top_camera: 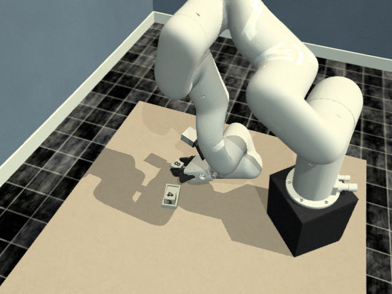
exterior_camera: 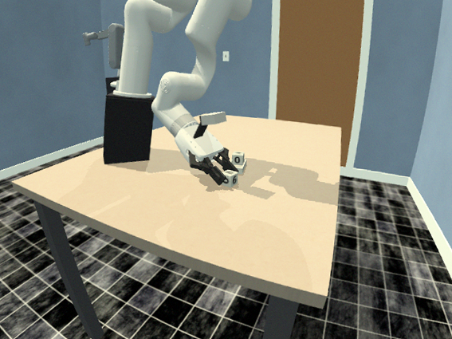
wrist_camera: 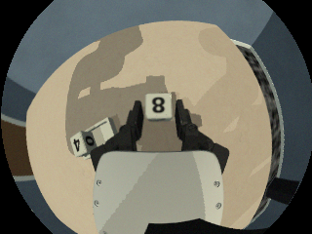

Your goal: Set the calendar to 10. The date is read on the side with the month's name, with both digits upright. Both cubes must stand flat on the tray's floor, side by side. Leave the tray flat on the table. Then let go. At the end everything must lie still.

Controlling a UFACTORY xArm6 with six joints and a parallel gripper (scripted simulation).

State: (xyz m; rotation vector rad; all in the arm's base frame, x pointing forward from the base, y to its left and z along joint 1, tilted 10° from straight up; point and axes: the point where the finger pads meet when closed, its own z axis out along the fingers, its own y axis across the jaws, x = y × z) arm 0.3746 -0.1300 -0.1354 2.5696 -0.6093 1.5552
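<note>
Now: the white cube 10 mm ahead of my hand, 10 mm to the right of it and 10 mm below it. The rest, counted from my hand: tray (10 mm ahead, 100 mm to the left, 20 mm below).
</note>
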